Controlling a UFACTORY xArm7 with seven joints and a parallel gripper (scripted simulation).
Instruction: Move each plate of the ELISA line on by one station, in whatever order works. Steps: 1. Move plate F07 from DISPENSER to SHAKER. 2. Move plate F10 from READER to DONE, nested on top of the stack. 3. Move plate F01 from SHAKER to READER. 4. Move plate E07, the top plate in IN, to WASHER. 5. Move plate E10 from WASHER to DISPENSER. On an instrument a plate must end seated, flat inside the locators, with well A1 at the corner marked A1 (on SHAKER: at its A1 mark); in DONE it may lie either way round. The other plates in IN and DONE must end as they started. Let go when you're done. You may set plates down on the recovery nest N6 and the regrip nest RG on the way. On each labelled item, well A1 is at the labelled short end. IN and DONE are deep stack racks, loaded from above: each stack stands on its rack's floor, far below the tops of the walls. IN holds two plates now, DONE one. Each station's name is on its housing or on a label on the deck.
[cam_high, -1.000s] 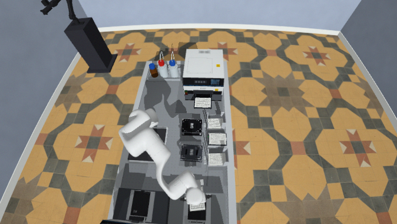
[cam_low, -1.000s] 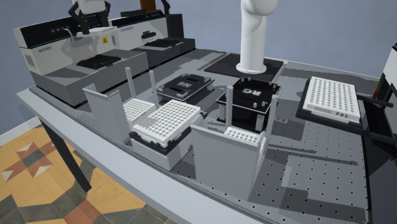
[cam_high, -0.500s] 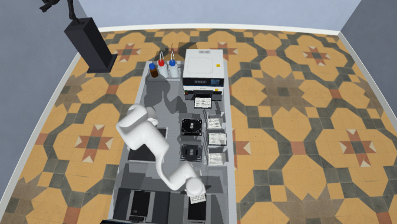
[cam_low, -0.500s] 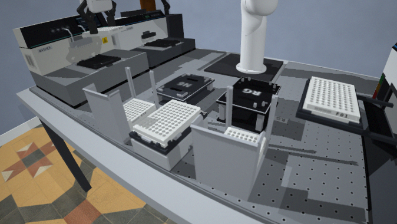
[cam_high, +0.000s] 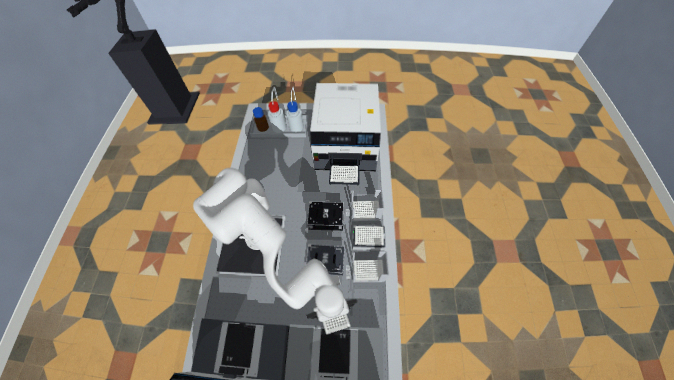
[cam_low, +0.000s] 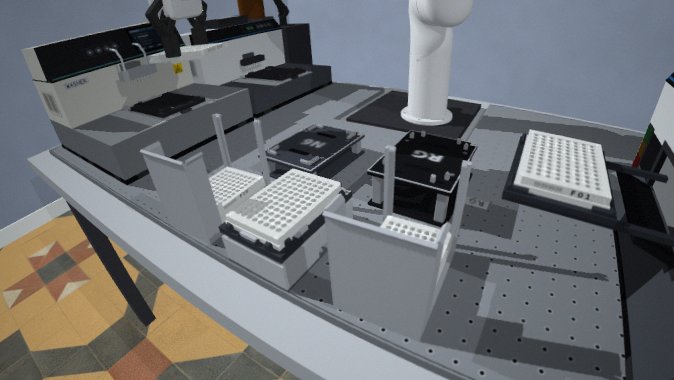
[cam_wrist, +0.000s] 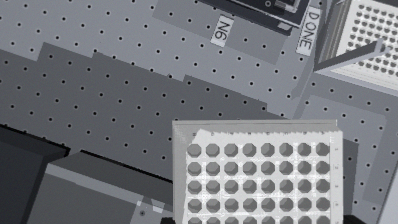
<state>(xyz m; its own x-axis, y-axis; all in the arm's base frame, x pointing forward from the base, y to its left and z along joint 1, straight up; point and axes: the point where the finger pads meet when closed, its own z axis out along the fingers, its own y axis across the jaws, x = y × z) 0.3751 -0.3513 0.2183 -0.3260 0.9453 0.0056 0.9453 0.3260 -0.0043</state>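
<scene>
My hand is 46 cm to the right of the RG nest, 17 cm above it and 5 cm past it. The rest, counted from my hand: washer (37 cm to the right, 12 cm below); then dispenser (37 cm behind, 30 cm to the right, 13 cm below).
</scene>
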